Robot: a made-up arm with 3 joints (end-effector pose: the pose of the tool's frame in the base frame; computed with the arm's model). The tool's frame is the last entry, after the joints. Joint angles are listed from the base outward.
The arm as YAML. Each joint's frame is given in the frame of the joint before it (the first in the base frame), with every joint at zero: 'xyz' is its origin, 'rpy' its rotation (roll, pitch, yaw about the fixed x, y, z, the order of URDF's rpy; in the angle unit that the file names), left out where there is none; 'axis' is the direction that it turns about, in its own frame. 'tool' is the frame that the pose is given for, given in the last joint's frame.
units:
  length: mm
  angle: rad
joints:
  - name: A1
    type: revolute
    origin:
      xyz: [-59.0, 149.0, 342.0]
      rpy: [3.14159, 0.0, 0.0]
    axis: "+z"
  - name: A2
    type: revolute
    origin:
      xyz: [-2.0, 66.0, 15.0]
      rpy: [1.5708, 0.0, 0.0]
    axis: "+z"
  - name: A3
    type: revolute
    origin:
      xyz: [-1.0, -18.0, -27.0]
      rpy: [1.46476, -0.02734, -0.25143]
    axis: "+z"
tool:
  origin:
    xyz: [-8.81, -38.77, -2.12]
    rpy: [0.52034, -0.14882, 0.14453]
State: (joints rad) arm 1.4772 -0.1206 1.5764
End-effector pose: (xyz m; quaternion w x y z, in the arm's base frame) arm -0.1563 0.1081 0.3578 0.9872 0.0826 0.0227 0.1349
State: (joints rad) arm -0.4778 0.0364 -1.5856
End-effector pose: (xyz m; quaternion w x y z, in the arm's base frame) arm -0.0552 0.0553 0.3337 0.8376 0.2472 -0.2831 -0.3964
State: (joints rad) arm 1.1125 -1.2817 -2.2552
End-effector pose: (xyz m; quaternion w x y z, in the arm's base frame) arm -0.1219 0.1348 0.3057 0.1602 -0.2014 0.7939 0.5509
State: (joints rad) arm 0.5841 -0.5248 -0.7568
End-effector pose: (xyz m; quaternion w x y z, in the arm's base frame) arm -0.1524 0.0715 0.3195 0.7271 0.1026 -0.5542 -0.3920
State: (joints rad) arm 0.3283 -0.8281 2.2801
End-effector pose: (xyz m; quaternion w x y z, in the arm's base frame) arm -0.0790 0.0778 0.3671 0.5393 -0.3307 0.1205 0.7651
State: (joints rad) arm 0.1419 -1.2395 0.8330
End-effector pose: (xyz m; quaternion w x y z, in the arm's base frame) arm -0.0953 0.0279 0.3556 0.7140 -0.2024 -0.4999 0.4465
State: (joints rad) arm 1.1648 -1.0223 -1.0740
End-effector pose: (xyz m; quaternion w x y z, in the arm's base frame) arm -0.1665 0.1333 0.2989 0.3718 -0.0792 -0.7692 -0.5136
